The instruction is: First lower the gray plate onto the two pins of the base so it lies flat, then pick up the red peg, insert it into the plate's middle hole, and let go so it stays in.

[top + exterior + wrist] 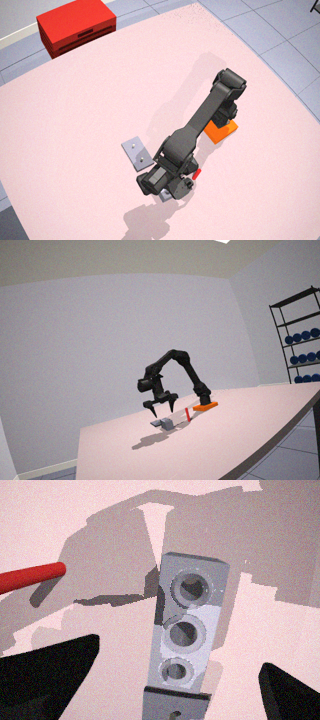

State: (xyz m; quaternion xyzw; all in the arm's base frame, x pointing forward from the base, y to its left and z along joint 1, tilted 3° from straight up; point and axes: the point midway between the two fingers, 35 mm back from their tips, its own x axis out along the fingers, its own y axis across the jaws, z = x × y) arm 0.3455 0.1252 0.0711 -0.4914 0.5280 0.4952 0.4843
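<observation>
Now: gripper tip 4 cm above the gray plate. The rest, counted from my gripper tip: red peg (12 cm behind, 2 cm to the left, 4 cm below).
</observation>
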